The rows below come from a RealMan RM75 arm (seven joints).
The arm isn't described. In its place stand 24 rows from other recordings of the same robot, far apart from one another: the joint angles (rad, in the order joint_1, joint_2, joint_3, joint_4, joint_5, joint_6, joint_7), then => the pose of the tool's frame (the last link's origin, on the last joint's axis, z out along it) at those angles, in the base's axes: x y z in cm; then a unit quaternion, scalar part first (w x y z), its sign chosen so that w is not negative.
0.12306, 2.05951, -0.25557, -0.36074, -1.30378, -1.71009, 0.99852 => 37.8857, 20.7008, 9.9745, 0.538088, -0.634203, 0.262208, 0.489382
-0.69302, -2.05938, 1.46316, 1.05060, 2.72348, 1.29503, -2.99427 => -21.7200, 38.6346, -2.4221, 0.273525, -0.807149, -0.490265, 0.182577
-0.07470, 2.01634, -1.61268, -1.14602, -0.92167, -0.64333, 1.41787 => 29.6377, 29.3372, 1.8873, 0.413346, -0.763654, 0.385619, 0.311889
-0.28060, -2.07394, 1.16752, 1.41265, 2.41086, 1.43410, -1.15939 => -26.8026, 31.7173, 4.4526, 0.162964, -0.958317, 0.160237, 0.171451
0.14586, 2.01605, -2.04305, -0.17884, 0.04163, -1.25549, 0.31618 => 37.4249, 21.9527, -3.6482, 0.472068, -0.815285, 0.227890, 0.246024
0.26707, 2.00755, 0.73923, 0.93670, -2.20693, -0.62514, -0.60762 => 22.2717, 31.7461, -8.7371, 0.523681, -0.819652, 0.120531, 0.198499
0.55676, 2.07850, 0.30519, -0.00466, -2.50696, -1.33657, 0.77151 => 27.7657, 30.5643, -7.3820, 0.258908, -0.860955, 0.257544, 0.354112
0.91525, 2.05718, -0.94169, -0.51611, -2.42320, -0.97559, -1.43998 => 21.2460, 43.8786, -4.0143, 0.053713, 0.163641, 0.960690, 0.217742
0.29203, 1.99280, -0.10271, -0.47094, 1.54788, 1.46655, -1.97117 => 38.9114, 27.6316, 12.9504, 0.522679, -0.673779, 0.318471, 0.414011
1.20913, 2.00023, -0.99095, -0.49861, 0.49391, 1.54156, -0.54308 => 12.5222, 41.5700, -2.5968, 0.055422, -0.873665, 0.446007, -0.186323
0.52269, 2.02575, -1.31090, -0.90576, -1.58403, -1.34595, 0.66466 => 17.4193, 35.3194, -1.6422, 0.182031, -0.917420, -0.307510, 0.175050
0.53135, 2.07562, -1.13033, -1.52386, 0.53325, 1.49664, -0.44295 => 19.0682, 37.3357, 7.4229, 0.308749, -0.848534, 0.427395, -0.044692
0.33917, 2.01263, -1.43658, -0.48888, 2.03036, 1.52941, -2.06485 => 25.4441, 27.3855, -3.4109, 0.107808, -0.899988, 0.172032, 0.385751
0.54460, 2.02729, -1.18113, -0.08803, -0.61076, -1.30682, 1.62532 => 28.9271, 35.6841, 0.3267, 0.202509, -0.571929, 0.553607, 0.570444
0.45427, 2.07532, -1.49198, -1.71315, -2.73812, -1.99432, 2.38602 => 18.7349, 28.0636, 3.5814, 0.094737, -0.912826, 0.218032, -0.332017
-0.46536, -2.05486, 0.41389, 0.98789, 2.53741, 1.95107, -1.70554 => -31.3456, 26.6781, 6.8294, 0.052364, -0.920403, -0.379020, -0.080372
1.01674, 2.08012, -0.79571, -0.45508, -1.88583, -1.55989, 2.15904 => 8.4693, 39.0823, -3.9600, 0.125106, 0.867509, -0.403789, -0.262165
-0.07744, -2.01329, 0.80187, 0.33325, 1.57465, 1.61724, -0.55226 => -36.7967, 17.6439, -0.3418, 0.322114, -0.895867, -0.136312, -0.274013
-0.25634, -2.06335, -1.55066, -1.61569, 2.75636, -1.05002, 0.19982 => -20.9482, 35.0108, 2.4303, 0.406987, -0.826672, -0.386668, 0.038249
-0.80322, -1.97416, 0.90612, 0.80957, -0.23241, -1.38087, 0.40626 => -27.9590, 40.5719, 5.6678, 0.277814, -0.750572, -0.572770, 0.177189
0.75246, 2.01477, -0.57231, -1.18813, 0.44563, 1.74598, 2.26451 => 23.3850, 38.1121, 11.3959, 0.028705, 0.440780, 0.871695, 0.212220
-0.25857, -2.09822, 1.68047, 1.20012, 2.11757, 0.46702, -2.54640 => -22.4065, 36.4913, -4.2151, 0.371314, -0.815993, -0.413489, -0.159083
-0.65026, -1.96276, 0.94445, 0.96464, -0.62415, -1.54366, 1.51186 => -26.3867, 37.3865, 5.5682, 0.119989, -0.976103, -0.123870, 0.132220
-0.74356, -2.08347, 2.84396, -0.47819, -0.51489, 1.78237, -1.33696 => -25.1046, 33.1307, 0.4986, 0.111210, -0.868472, -0.299182, -0.379314
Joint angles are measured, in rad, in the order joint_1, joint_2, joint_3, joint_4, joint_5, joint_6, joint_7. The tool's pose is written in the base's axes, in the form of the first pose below.
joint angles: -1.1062 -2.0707 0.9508 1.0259 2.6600 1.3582 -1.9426
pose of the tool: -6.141, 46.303, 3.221, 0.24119, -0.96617, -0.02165, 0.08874
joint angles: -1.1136 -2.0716 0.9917 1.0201 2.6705 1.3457 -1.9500
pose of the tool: -5.741, 46.282, 2.644, 0.24016, -0.96515, -0.00807, 0.10365
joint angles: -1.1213 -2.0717 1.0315 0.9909 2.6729 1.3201 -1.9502
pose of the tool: -5.670, 46.326, 1.736, 0.23572, -0.96479, 0.00289, 0.11664
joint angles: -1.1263 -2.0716 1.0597 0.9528 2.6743 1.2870 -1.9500
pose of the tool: -5.953, 46.462, 0.886, 0.23331, -0.96416, 0.00677, 0.12614
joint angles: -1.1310 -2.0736 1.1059 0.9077 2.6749 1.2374 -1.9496
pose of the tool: -6.258, 46.585, -0.302, 0.23230, -0.96249, 0.01655, 0.13922
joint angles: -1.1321 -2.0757 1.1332 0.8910 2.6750 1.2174 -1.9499
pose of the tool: -6.364, 46.543, -0.910, 0.23058, -0.96163, 0.02349, 0.14679
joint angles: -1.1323 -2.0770 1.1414 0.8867 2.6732 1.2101 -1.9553
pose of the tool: -6.351, 46.524, -1.115, 0.23070, -0.96156, 0.02319, 0.14711
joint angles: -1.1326 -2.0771 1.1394 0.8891 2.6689 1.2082 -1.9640
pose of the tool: -6.223, 46.552, -1.075, 0.23259, -0.96187, 0.01901, 0.14262
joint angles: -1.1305 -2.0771 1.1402 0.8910 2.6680 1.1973 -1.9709
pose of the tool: -6.191, 46.670, -1.012, 0.23808, -0.96104, 0.01668, 0.13942
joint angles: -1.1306 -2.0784 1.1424 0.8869 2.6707 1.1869 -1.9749
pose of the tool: -6.225, 46.744, -1.100, 0.24111, -0.96031, 0.01573, 0.13935
